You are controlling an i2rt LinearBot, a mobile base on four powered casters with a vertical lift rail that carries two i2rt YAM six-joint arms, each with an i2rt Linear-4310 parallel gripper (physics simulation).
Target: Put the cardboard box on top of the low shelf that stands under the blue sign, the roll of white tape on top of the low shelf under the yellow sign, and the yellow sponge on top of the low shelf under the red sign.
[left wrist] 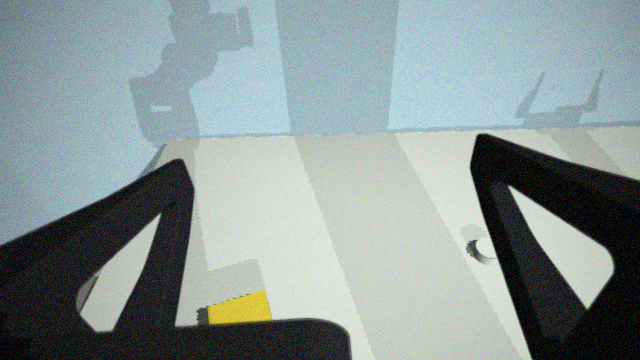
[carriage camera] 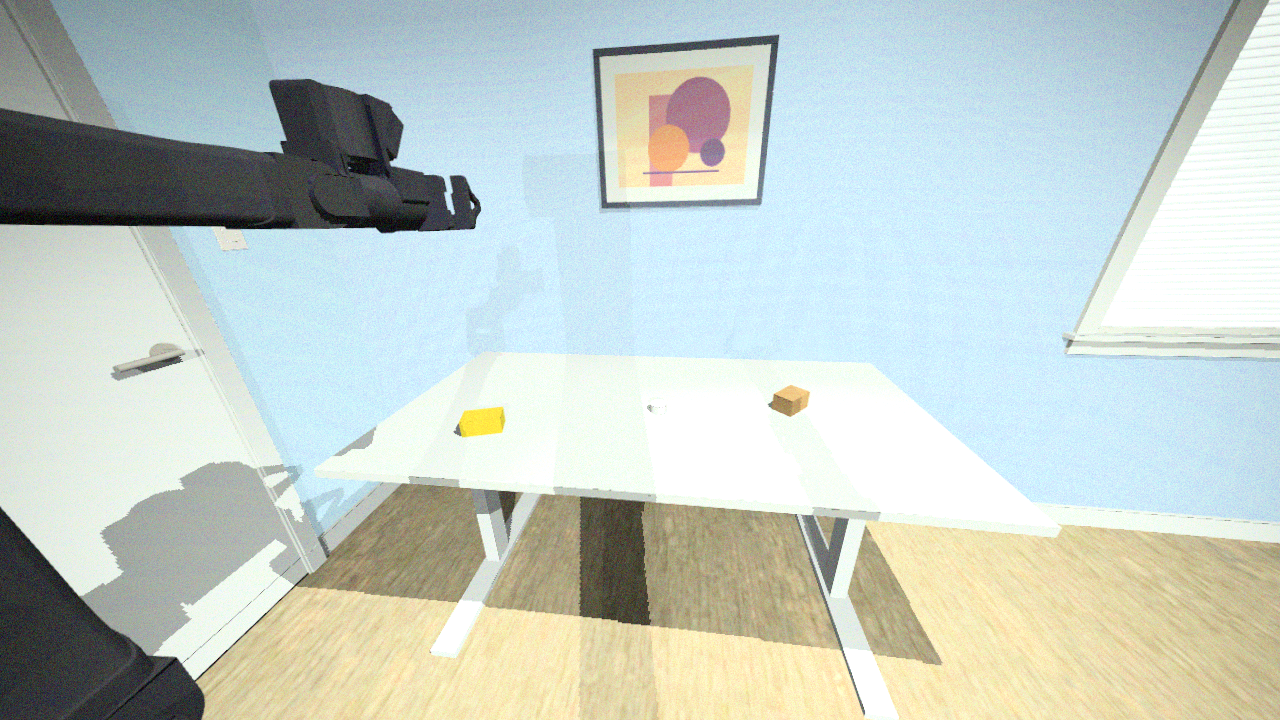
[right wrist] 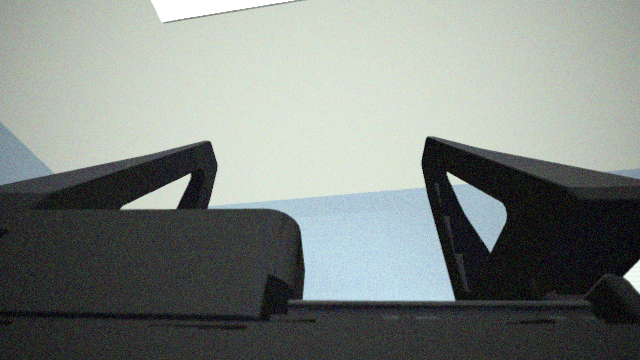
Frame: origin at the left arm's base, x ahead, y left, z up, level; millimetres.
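Where they show: left gripper, fingertip midpoint: (left wrist: 329, 162) (carriage camera: 449, 207); right gripper, fingertip midpoint: (right wrist: 317, 151).
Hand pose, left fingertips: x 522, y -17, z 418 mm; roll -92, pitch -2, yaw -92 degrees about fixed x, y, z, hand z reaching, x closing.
Each offset is from my left fingertips to the centre of the thing. "spot": to the spot under its first point. Level surfaces: height alone.
A yellow sponge {dy +149, dx +229, dz -532 mm} (carriage camera: 482, 421) (left wrist: 240, 308) lies on the white table, at its left part in the carriage view. A small roll of white tape {dy -323, dx +337, dz -542 mm} (carriage camera: 658, 406) (left wrist: 485, 249) lies near the table's middle, partly behind a finger in the left wrist view. A brown cardboard box {dy -705, dx +356, dz -529 mm} (carriage camera: 790, 400) sits farther right on the table. My left gripper (carriage camera: 472, 202) (left wrist: 329, 162) is open and empty, high above the table. My right gripper (right wrist: 317, 151) is open and empty, facing the ceiling and upper wall. The shelves and coloured signs do not show.
The white table {dz -554 mm} (carriage camera: 590, 465) stands on grey legs against the blue wall. A framed picture (carriage camera: 601, 134) hangs above it. A door with a handle {spot: dy +958, dx +218, dz -350 mm} (carriage camera: 152, 360) is at the left of the carriage view, and a window (carriage camera: 1190, 223) is at the right.
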